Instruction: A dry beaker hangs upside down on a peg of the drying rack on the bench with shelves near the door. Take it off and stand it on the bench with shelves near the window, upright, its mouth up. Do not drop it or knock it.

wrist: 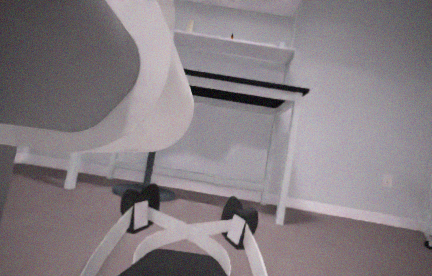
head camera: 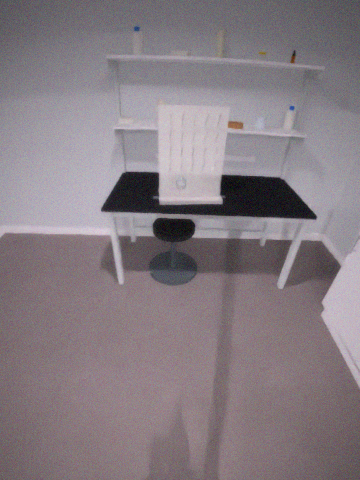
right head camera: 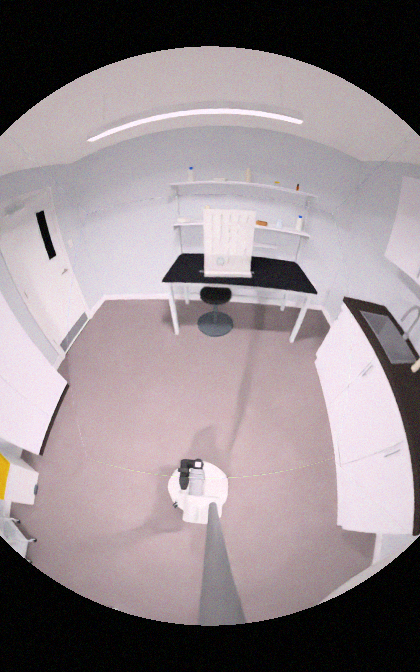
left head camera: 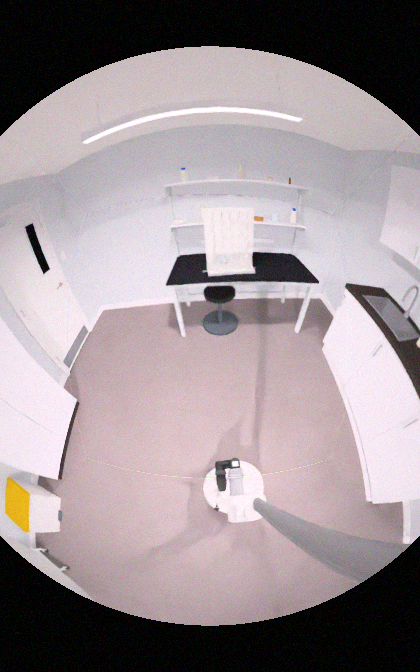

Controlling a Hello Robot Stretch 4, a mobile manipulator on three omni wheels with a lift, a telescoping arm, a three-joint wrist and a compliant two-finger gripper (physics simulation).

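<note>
The white drying rack (head camera: 192,192) (left head camera: 229,212) (right head camera: 228,215) stands on the black-topped bench with shelves (head camera: 260,197) (left head camera: 282,270) (right head camera: 280,275) near the door. A small clear beaker (head camera: 181,183) (left head camera: 224,259) (right head camera: 220,261) hangs low on the rack's front, left of its middle; its mouth direction is too blurred to tell. My gripper (wrist: 191,206) is open and empty, with its fingertips well apart in the wrist view, far from the rack. The bench near the window is not identifiable in the wrist view.
A black stool (head camera: 173,229) (left head camera: 220,294) (right head camera: 215,295) stands under the bench's front edge. Bottles and small items stand on the shelves (head camera: 210,59) above. A sink counter (left head camera: 360,289) (right head camera: 355,302) is at the right. The door (left head camera: 47,295) (right head camera: 42,280) and a yellow-lidded bin (left head camera: 45,510) are at the left.
</note>
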